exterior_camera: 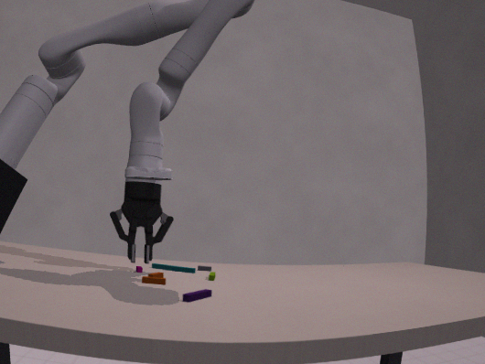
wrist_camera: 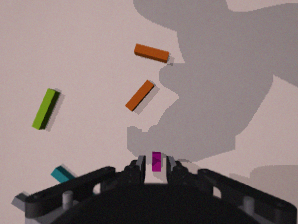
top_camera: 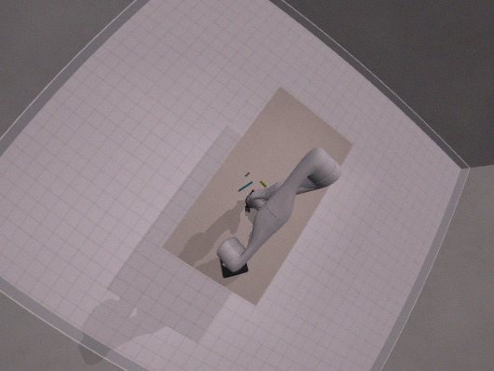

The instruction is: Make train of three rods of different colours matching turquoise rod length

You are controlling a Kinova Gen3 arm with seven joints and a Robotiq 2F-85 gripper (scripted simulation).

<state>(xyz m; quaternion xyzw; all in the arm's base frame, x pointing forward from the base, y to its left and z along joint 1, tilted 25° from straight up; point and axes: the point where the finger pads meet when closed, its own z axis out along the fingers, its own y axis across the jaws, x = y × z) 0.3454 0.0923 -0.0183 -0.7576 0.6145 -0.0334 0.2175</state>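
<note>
My gripper is now 30 mm above the magenta rod. Also, from my hand: grey rod: 140 mm ahead, 100 mm to the left, 30 mm below; then lime rod: 150 mm ahead, 20 mm to the right, 30 mm below; then turquoise rod: 70 mm ahead, 60 mm to the left, 30 mm below.
</note>
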